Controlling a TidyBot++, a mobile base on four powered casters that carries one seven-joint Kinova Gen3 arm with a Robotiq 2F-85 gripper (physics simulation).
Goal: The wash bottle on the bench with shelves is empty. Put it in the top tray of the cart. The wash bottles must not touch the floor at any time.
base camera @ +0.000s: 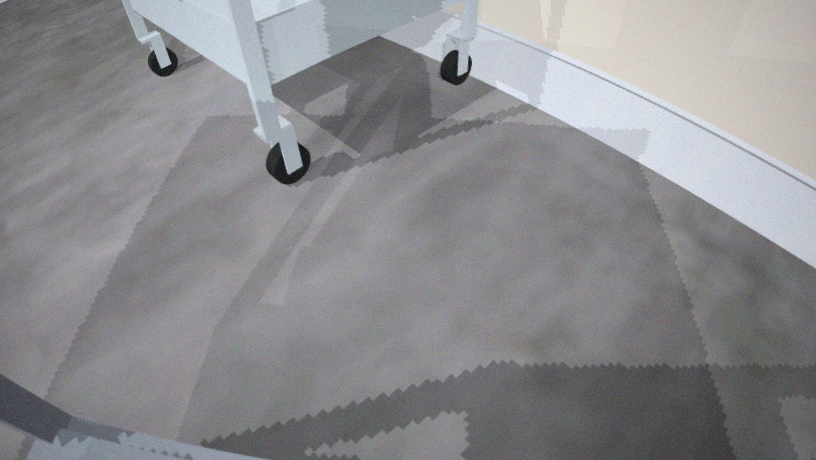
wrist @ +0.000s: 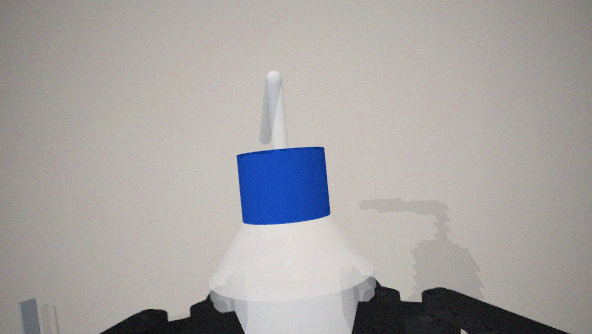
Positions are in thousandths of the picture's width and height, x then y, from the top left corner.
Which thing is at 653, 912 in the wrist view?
The gripper.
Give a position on a white wash bottle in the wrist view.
491, 777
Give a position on a white cart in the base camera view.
At 319, 110
